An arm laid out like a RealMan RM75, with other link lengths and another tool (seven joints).
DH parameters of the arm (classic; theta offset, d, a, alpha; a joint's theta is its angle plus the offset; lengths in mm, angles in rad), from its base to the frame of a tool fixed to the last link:
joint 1: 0 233.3 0 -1.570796
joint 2: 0 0 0 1.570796
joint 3: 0 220.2 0 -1.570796
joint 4: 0 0 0 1.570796
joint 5: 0 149.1 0 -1.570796
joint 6: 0 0 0 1.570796
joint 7: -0.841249 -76.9 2 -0.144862
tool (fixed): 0 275.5 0 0
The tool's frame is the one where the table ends.
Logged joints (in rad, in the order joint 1, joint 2, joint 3, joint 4, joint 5, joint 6, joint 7), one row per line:
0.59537, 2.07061, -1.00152, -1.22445, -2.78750, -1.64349, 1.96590
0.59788, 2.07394, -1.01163, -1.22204, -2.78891, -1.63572, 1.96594
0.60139, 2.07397, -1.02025, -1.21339, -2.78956, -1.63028, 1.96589
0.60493, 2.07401, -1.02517, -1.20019, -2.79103, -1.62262, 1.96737
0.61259, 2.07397, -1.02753, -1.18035, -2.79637, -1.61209, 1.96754
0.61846, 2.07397, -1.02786, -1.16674, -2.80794, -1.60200, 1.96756
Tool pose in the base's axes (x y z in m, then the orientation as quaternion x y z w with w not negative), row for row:
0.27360, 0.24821, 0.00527, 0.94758, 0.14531, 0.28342, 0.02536
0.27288, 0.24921, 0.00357, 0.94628, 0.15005, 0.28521, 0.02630
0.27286, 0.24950, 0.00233, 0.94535, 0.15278, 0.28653, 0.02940
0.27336, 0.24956, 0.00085, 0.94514, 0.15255, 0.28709, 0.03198
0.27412, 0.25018, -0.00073, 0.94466, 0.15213, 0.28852, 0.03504
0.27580, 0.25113, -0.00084, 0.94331, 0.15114, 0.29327, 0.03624
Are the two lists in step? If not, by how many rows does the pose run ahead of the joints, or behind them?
They are in step.
